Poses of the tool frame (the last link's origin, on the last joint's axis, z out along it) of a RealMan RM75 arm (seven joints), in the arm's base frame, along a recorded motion.
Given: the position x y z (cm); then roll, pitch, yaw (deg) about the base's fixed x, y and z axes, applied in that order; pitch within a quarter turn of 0, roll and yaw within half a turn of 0.
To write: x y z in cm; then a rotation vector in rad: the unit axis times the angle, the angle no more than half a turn. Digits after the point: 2 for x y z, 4 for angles.
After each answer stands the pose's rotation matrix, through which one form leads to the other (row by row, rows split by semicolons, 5 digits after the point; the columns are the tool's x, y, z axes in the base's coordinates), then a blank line. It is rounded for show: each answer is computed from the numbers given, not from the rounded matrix.
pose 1, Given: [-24.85 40.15 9.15 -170.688 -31.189 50.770]
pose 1, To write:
[-24.85 40.15 9.15 -2.4172 -1.2150 -0.5876]
0.54103 0.81740 0.19786; 0.66265 -0.55919 0.49819; 0.51786 -0.13842 -0.84419

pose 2, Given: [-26.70 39.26 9.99 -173.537 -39.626 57.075]
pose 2, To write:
[-26.70 39.26 9.99 -2.2711 -1.2956 -0.7569]
0.41865 0.87307 0.24997; 0.64651 -0.47983 0.59312; 0.63777 -0.08670 -0.76533

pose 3, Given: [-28.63 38.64 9.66 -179.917 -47.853 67.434]
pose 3, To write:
[-28.63 38.64 9.66 -2.0961 -1.3998 -0.9292]
0.25751 0.92385 0.28318; 0.61966 -0.38276 0.68522; 0.74143 -0.00097 -0.67103

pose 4, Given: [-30.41 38.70 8.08 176.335 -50.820 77.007]
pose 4, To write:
[-30.41 38.70 8.08 -1.9525 -1.5054 -0.9656]
0.14204 0.96126 0.23621; 0.61558 -0.27265 0.73940; 0.77517 0.04038 -0.63047

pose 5, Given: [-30.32 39.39 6.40 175.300 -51.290 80.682]
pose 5, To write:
[-30.32 39.39 6.40 -1.8988 -1.5493 -0.9617]
0.10126 0.97313 0.20678; 0.61713 -0.22446 0.75417; 0.78032 0.05124 -0.62328

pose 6, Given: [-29.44 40.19 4.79 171.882 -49.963 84.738]
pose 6, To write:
[-29.44 40.19 4.79 -1.8869 -1.6101 -0.9719]
0.05900 0.97589 0.21013; 0.64057 -0.19845 0.74181; 0.76563 0.09084 -0.63684

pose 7, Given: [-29.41 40.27 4.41 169.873 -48.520 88.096]
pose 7, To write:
[-29.41 40.27 4.41 -1.8684 -1.6682 -0.9649]
0.02201 0.97950 0.20024; 0.66199 -0.16436 0.73127; 0.74919 0.11646 -0.65204

